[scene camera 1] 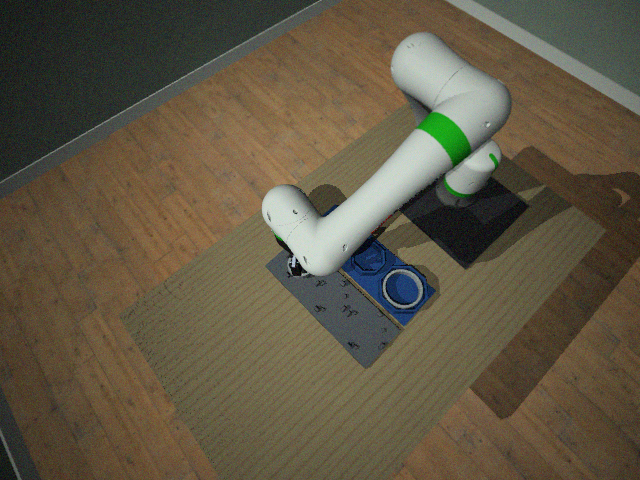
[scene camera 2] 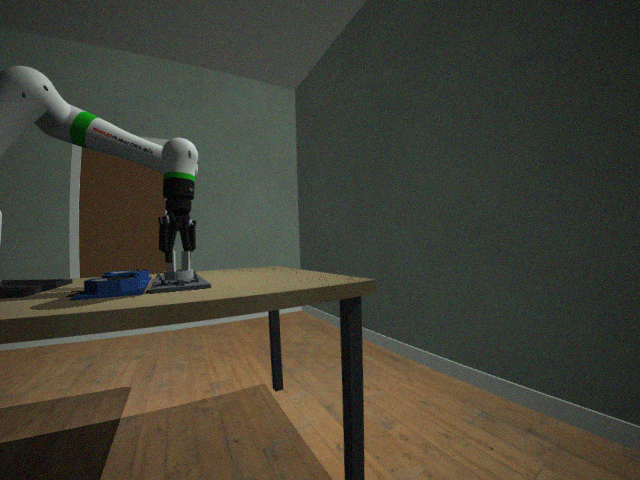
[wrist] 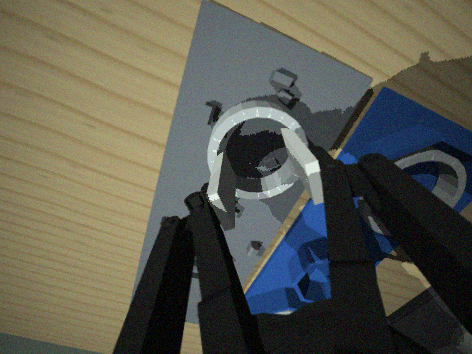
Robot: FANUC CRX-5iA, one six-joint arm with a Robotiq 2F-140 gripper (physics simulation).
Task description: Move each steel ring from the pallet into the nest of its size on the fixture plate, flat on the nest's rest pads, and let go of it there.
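Observation:
A pale steel ring is at the far end of the grey fixture plate, very low over its rest pads or on them; contact is hidden. My gripper points down with both fingertips inside the ring, spread against its inner wall, holding it from within. The blue pallet holds a large ring in its near pocket and another ring in its far pocket, hidden by the arm in scene camera 1. Its middle pocket is empty.
The pallet lies close along the fixture plate on the wooden table. Small dark pads stand up from the plate. The arm's forearm passes above the pallet. A dark base plate lies beyond it.

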